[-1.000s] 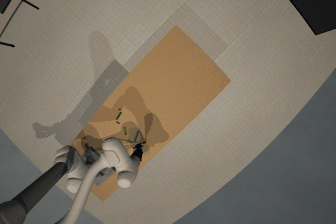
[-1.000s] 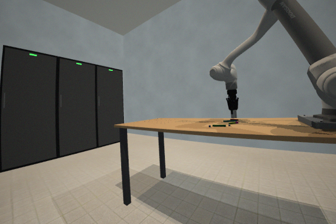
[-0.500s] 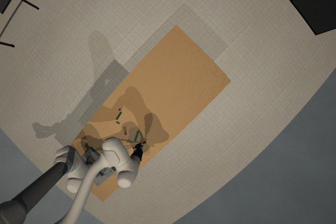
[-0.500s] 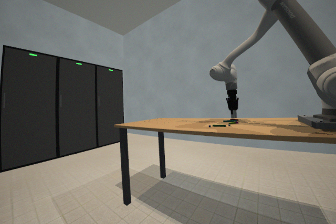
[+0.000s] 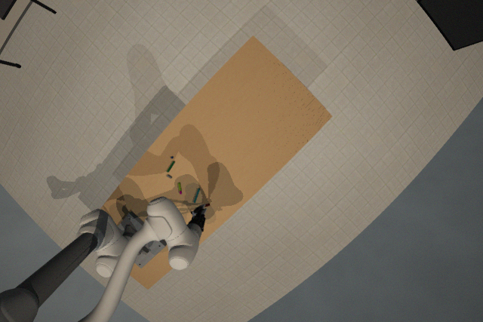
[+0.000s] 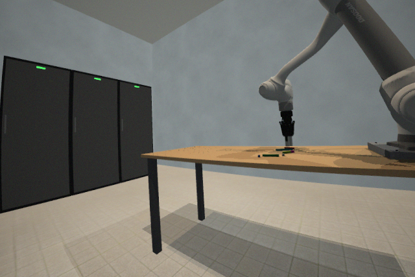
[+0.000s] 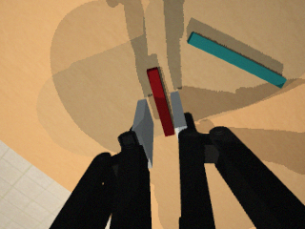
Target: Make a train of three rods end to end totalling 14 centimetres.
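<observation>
Right now the red rod is 5 cm below my hand. The rest, counted from my hand: turquoise rod: 3 cm ahead, 8 cm to the left, 5 cm below; then magenta rod: 2 cm behind, 17 cm to the left, 5 cm below; then lime rod: 1 cm ahead, 20 cm to the left, 5 cm below.
</observation>
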